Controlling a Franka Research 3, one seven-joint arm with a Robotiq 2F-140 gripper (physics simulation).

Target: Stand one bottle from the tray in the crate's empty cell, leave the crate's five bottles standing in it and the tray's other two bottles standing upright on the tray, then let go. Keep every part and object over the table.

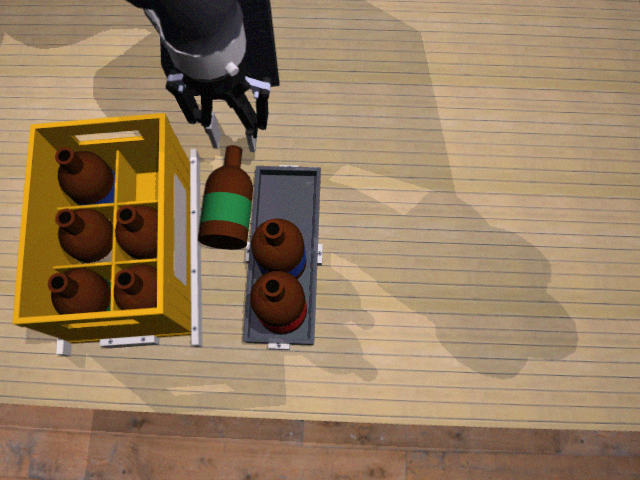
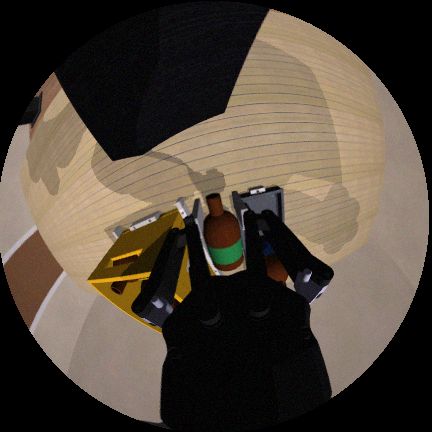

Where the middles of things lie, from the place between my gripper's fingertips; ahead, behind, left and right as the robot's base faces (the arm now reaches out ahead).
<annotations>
The red-labelled bottle (image 1: 277,298) lies 24 cm ahead of my hand, 9 cm to the left of it and 2 cm above it.
</annotations>
